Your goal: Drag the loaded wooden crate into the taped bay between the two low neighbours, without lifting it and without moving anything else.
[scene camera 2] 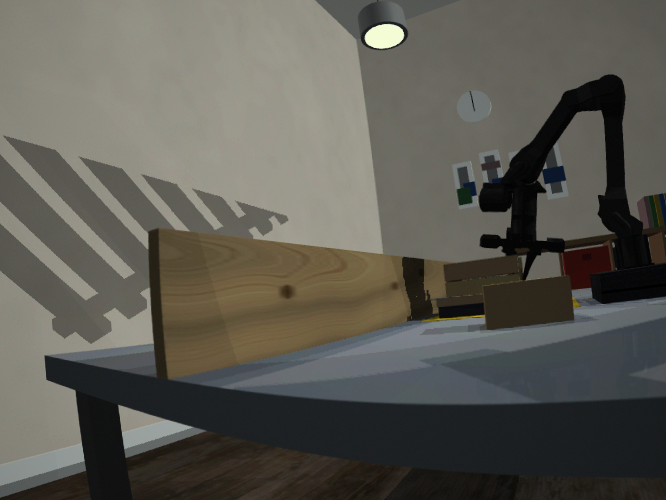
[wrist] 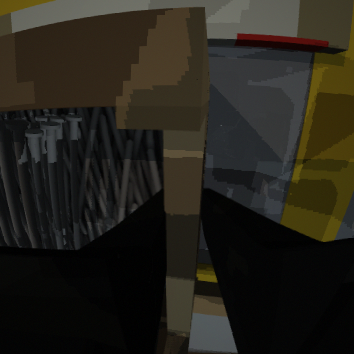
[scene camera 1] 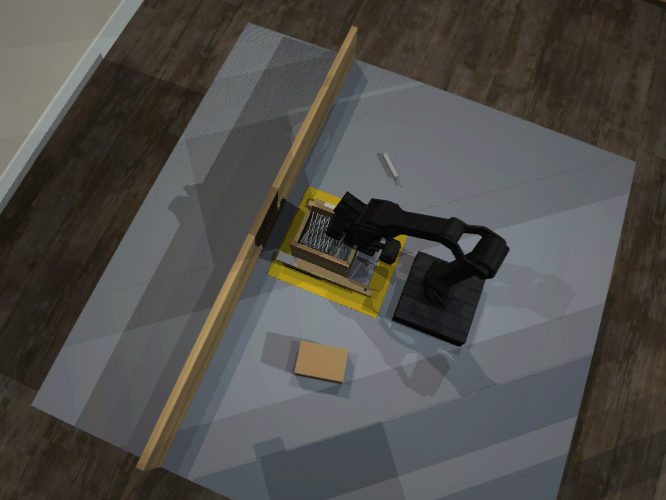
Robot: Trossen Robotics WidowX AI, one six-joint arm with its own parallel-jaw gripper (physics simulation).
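Places are measured from the arm's base along level axes (x ahead, y left, z up), in metres.
Where they show: gripper, fingertip midpoint: (wrist: 184, 197) (scene camera 1: 354, 246); arm's base at its link origin: (scene camera 2: 635, 267) (scene camera 1: 437, 295).
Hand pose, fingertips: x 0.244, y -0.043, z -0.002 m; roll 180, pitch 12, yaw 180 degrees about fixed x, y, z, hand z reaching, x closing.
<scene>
Things, the pixels of their top centre, and the offset from my fingertips.
- wooden crate at its top centre: (scene camera 2: 484, 260) (scene camera 1: 328, 232) 0.072 m ahead, 0.011 m left, 0.058 m up
- low wood-topped neighbour at its top centre: (scene camera 2: 492, 292) (scene camera 1: 324, 273) 0.048 m ahead, 0.095 m left, 0.011 m down
- pale neighbour at its top centre: (wrist: 132, 13) (scene camera 1: 353, 218) 0.036 m ahead, 0.092 m right, 0.039 m down
- brown block at its top centre: (scene camera 2: 523, 280) (scene camera 1: 321, 361) 0.031 m back, 0.311 m left, 0.006 m up
- small white stick-like object at its top centre: (scene camera 1: 392, 169) 0.014 m back, 0.279 m right, 0.042 m down
The wooden crate (scene camera 1: 321, 258) (scene camera 2: 481, 268) (wrist: 90, 65), filled with grey nails, stands upright inside the yellow tape outline (scene camera 1: 333, 293) (wrist: 327, 120), toward its board side; grey surface shows between it and the robot-side tape. A low wood-topped neighbour (scene camera 1: 355, 283) (scene camera 2: 461, 310) with a dark side lies along one side. A pale neighbour (scene camera 1: 329, 205) (wrist: 270, 20) with a red strip lies along the other, mostly hidden in scene camera 1. My gripper (scene camera 1: 357, 246) (scene camera 2: 526, 274) (wrist: 184, 197) points down, shut on the crate's robot-side wall, one finger inside and one outside.
A long upright wooden board (scene camera 1: 317, 118) (scene camera 2: 285, 306) runs behind the taped area. A brown block (scene camera 1: 321, 361) (scene camera 2: 528, 302) sits beyond the wood-topped neighbour. A small white stick-like object (scene camera 1: 390, 165) lies on the other side. My black base (scene camera 1: 438, 298) stands close to the tape.
</scene>
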